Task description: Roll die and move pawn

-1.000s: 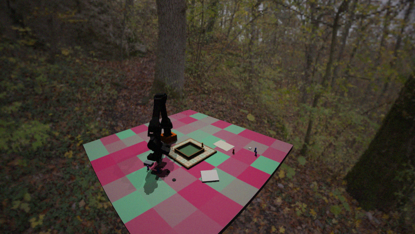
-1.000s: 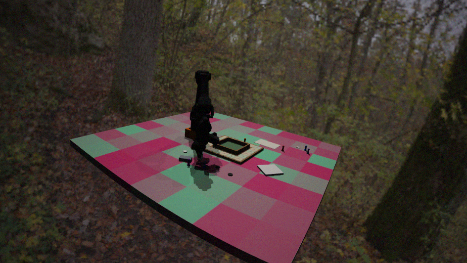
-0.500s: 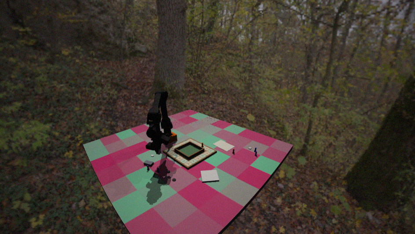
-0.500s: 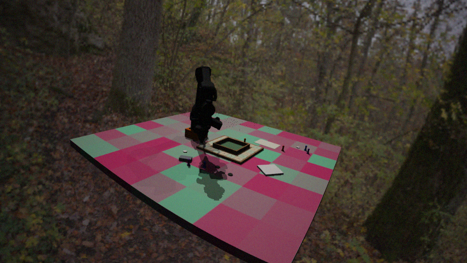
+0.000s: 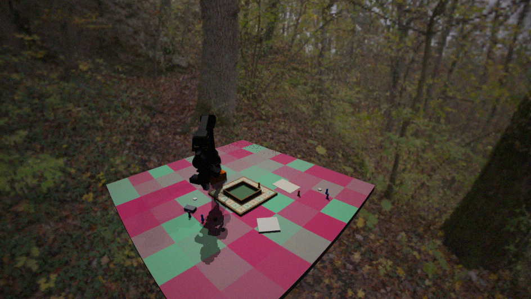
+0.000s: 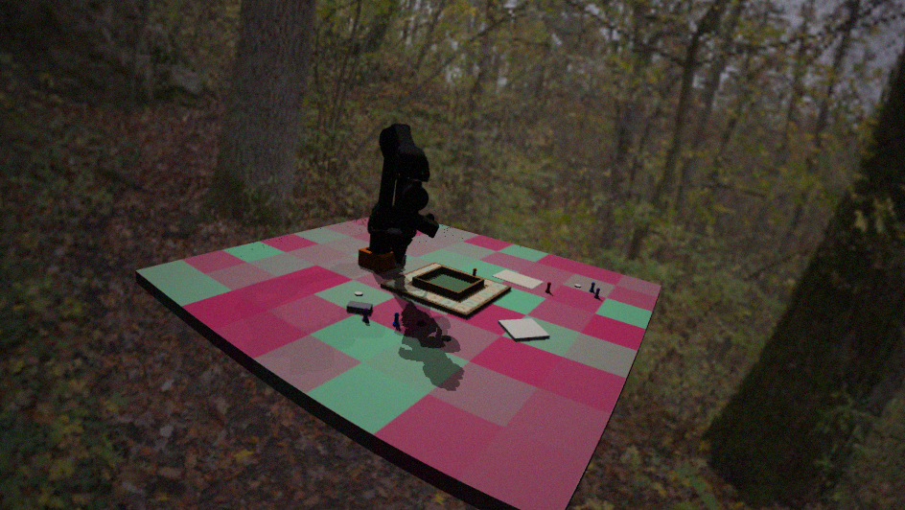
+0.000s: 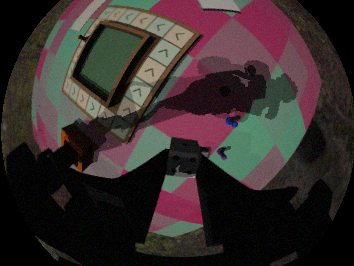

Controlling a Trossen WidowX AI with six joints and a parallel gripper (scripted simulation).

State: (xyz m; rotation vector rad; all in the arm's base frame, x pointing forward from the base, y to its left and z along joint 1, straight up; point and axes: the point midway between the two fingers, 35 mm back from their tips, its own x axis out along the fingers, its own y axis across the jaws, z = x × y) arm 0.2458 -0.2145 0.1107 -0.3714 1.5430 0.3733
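The orange pawn is 330 mm to the left of my gripper tip, 100 mm below it and 50 mm ahead of it. Also, from my gripper tip: card (470 mm to the left, 140 mm ahead, 130 mm below); die (right at my gripper tip); grey block (120 mm below, 90 mm to the right, 50 mm behind).
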